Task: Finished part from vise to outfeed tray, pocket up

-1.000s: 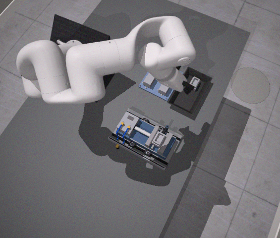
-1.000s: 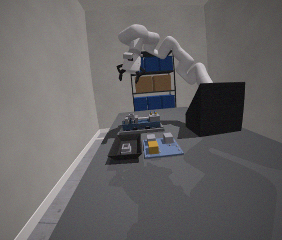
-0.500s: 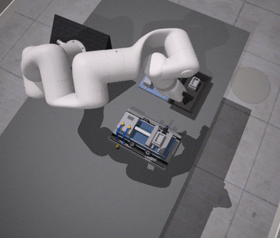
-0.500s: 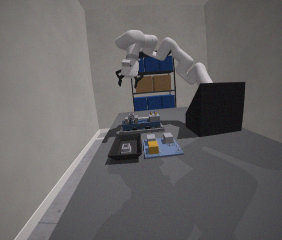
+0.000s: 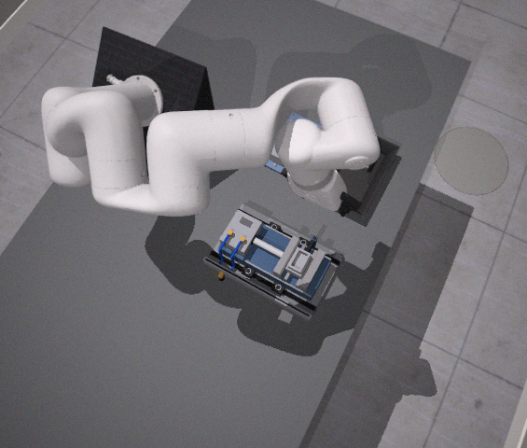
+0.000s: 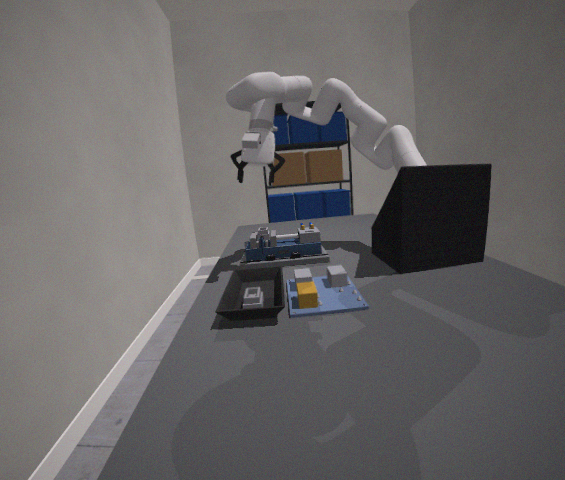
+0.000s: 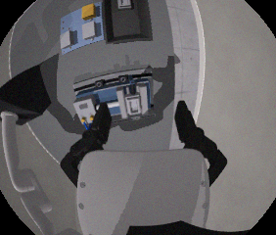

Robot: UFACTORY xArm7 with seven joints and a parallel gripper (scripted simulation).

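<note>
My hand is 250 mm above the blue vise, 90 mm to the left of it and 60 mm past it. From my hand the other things lie so: yellow blank (260 mm to the left, 260 mm below, 140 mm behind).
</note>
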